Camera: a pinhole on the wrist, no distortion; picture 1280 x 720 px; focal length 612.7 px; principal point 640.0 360.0 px. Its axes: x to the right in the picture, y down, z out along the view. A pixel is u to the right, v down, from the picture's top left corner.
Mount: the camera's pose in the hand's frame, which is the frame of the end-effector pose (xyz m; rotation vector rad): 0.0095 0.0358 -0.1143 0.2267 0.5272 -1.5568
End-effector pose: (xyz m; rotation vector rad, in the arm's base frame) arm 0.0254 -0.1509 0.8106 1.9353 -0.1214 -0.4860
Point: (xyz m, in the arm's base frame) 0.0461 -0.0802 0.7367
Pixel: 1051.3 321.0
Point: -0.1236 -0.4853 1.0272
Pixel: outside the picture
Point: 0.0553 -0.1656 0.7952
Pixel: 536.1 371.9
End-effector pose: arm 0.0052 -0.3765 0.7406 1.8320 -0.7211 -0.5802
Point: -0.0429 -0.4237 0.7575
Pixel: 301.6 180.0
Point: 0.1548 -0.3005 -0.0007
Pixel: 1275.8 386.7
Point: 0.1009 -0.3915 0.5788
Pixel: 1002.1 508.7
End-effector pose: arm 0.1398 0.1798 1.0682 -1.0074 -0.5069 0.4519
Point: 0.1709 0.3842 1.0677
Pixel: 139.2 625.4
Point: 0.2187 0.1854 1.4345
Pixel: 966.9 473.0
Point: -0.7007 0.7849 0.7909
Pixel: outside the picture
